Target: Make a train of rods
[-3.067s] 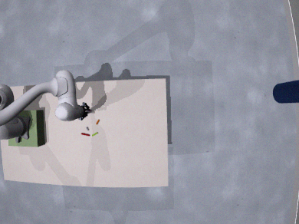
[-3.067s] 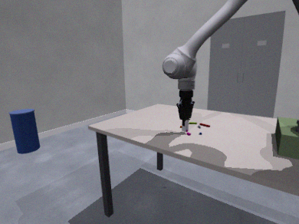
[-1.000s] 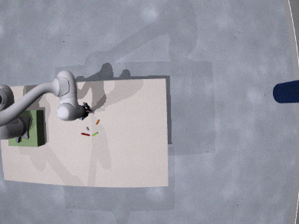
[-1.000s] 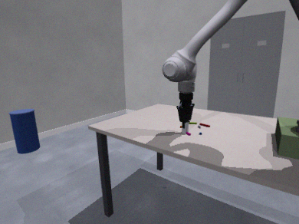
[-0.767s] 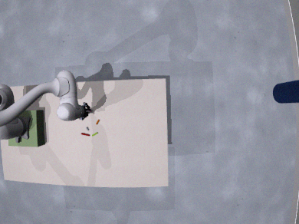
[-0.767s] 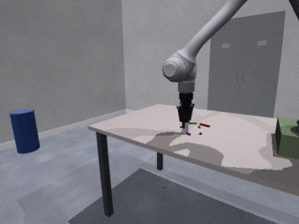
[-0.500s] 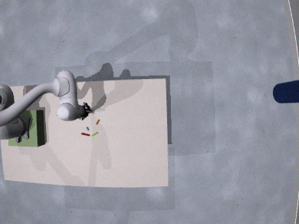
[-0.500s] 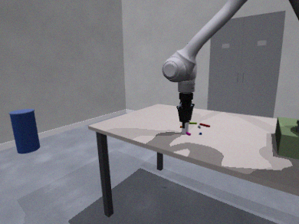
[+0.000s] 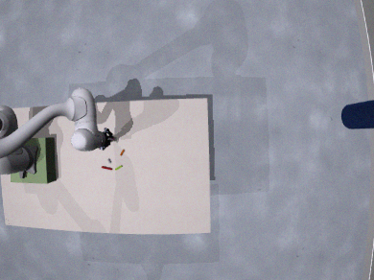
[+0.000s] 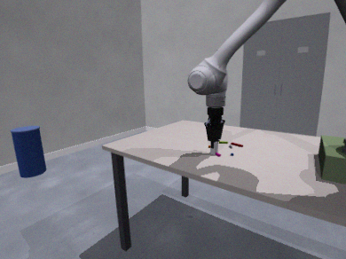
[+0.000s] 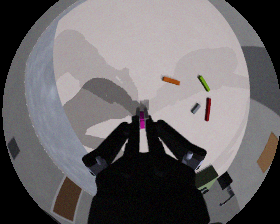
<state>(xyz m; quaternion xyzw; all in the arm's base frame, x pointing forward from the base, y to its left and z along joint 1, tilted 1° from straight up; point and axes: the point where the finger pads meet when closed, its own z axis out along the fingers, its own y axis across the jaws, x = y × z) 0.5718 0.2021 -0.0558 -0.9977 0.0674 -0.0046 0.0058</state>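
Right now my hand is 10 mm past the grey rod, 150 mm to the left of it and 30 mm above it. Round my hand: orange rod 70 mm ahead, 80 mm to the right, 30 mm below; lime rod 50 mm ahead, 180 mm to the right, 30 mm below; blue rod 80 mm behind, 40 mm to the right, 30 mm below.
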